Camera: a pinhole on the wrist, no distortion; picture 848 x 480 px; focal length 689.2 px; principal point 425.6 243.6 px. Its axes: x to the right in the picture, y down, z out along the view. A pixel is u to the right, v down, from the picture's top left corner.
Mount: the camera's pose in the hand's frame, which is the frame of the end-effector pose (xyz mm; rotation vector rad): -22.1 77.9 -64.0 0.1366 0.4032 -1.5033
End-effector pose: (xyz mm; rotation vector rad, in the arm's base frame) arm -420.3 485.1 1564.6 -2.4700 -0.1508 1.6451
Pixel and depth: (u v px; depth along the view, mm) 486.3 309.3 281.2
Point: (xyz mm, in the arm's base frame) -568.7 546.7 1453.9
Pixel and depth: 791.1 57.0 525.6
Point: -765.2 865.9 1564.9
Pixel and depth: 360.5 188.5 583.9
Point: -870.9 600.9 1358.5
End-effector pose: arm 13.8 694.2 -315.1 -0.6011 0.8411 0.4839
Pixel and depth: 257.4 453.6 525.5
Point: 360.7 1047.4 -275.8
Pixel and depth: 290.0 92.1 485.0
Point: 224.4 973.1 -52.7
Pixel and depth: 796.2 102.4 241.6
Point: 143.6 677.3 -191.5
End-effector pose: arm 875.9 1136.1 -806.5 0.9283 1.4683 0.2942
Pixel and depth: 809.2 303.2 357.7
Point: 984.7 974.5 -1044.3
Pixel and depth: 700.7 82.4 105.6
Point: 894.1 1109.9 -789.8
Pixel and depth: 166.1 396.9 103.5
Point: 946.1 1185.9 -770.1
